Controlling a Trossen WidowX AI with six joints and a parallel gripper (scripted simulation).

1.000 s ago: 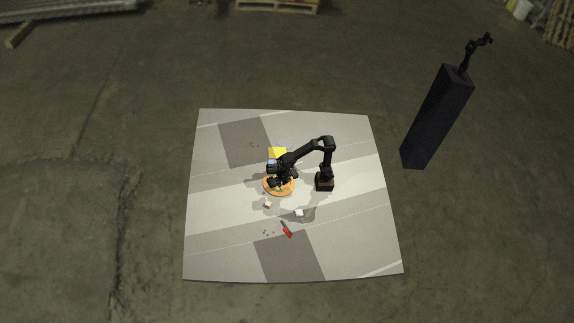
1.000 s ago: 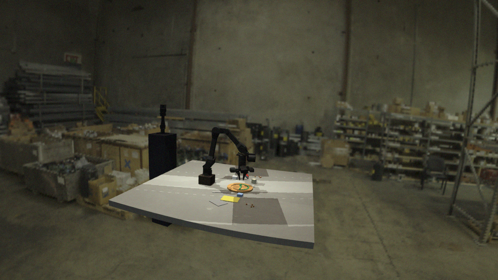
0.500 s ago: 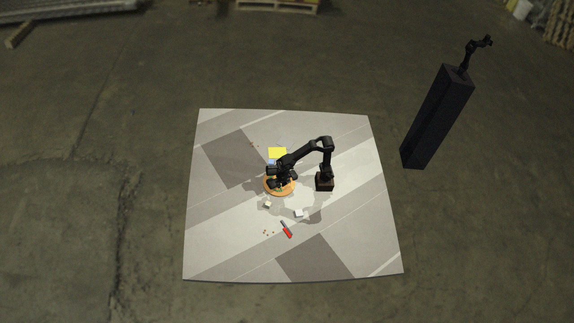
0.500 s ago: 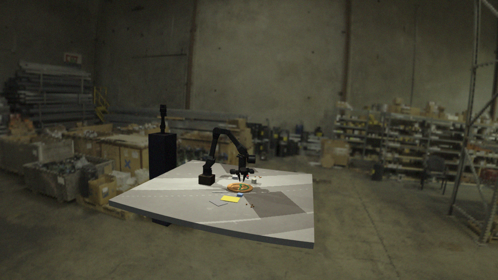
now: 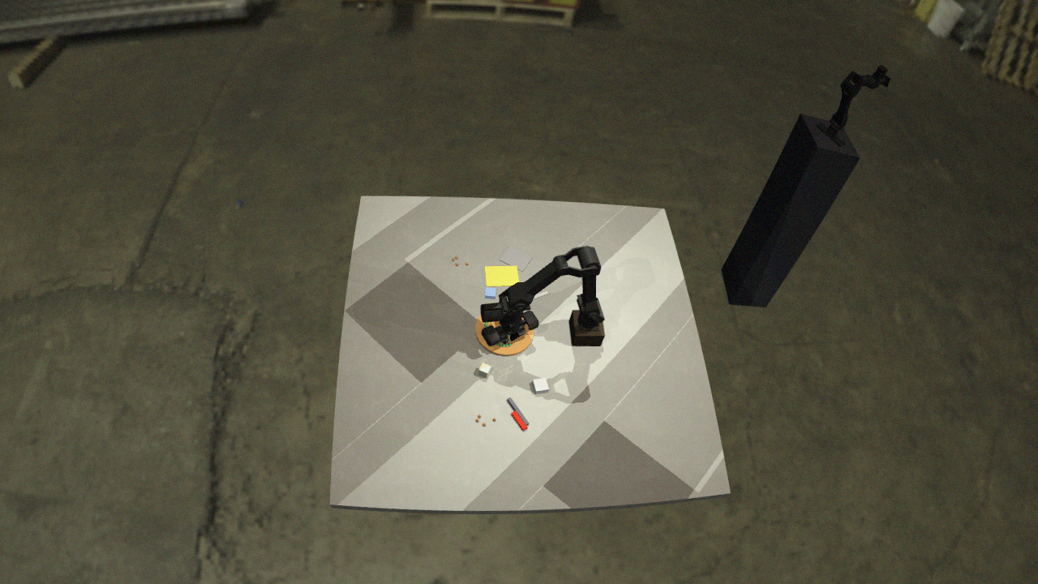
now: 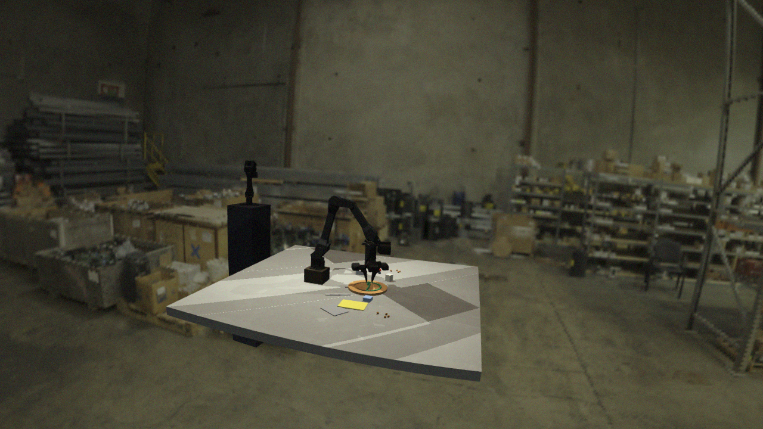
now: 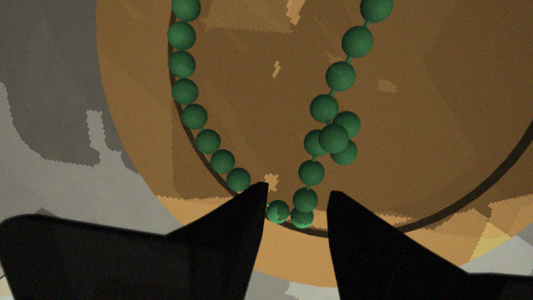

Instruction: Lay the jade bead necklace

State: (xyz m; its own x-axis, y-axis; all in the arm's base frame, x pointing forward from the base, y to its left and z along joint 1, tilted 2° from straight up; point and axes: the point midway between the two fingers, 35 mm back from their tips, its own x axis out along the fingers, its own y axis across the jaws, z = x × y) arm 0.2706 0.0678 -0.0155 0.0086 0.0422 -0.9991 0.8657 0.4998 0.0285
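Now: gripper tip 6 cm short of the blue block, 20 cm to the left of it and 1 cm above it. Round my gripper tip: red-handled tool (4 cm behind, 27 cm to the left, 1 cm below); white strip (9 cm behind, 20 cm to the right, 2 cm below); cream cube (7 cm ahead, 12 cm to the left).
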